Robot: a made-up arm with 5 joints. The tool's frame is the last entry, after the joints.
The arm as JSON. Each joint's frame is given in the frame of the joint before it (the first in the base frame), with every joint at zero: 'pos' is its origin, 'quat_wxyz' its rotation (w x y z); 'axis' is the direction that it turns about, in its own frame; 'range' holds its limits. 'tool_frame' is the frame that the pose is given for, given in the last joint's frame.
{
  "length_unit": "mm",
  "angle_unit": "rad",
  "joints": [
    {
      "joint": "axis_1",
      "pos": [
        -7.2,
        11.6,
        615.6
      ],
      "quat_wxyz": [
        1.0,
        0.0,
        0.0,
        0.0
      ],
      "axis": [
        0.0,
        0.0,
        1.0
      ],
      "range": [
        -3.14,
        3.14
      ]
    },
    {
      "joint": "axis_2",
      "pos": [
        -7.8,
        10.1,
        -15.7
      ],
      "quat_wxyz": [
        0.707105,
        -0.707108,
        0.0,
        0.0
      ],
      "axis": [
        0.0,
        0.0,
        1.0
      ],
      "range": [
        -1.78,
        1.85
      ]
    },
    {
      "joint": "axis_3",
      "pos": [
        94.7,
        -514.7,
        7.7
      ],
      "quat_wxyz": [
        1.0,
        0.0,
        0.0,
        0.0
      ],
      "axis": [
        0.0,
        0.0,
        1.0
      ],
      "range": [
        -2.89,
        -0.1
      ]
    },
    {
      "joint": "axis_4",
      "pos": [
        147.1,
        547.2,
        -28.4
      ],
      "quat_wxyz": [
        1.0,
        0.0,
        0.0,
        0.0
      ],
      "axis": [
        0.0,
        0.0,
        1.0
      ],
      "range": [
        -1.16,
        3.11
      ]
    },
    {
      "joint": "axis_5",
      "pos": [
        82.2,
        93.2,
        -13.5
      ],
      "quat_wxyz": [
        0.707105,
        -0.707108,
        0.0,
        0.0
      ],
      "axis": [
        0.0,
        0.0,
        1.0
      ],
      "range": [
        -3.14,
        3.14
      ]
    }
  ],
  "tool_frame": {
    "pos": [
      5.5,
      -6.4,
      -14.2
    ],
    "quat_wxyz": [
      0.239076,
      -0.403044,
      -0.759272,
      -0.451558
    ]
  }
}
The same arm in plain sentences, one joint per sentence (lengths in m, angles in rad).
The arm has five revolute joints in a row. What follows holds with every joint at zero, and every direction is one of the base frame's.
Joint 1 lies 0.0072 m along -x and 0.0116 m along +y and 0.6156 m along +z from the base frame's origin and rotates about +z, from -3.14 to 3.14 rad.
Joint 2 lies 0.0078 m along -x and 0.0101 m along +y and 0.0157 m along -z from joint 1 and rotates about +y, from -1.78 to 1.85 rad.
Joint 3 lies 0.0947 m along +x and 0.0077 m along +y and 0.5147 m along +z from joint 2 and rotates about +y, from -2.89 to -0.1 rad.
Joint 4 lies 0.1471 m along +x and 0.0284 m along -y and 0.5472 m along -z from joint 3 and rotates about +y, from -1.16 to 3.11 rad.
Joint 5 lies 0.0822 m along +x and 0.0135 m along -y and 0.0932 m along -z from joint 4 and rotates about -z, from -3.14 to 3.14 rad.
The tool frame, which is the frame that the pose is given for, lies 0.0055 m along +x and 0.0064 m along +y and 0.0142 m along +z from joint 5; its axes are the base frame's turned by roll -0.801, pitch 0.814 and yaw -2.5266 rad (as in URDF: about the fixed x, then y, then z).

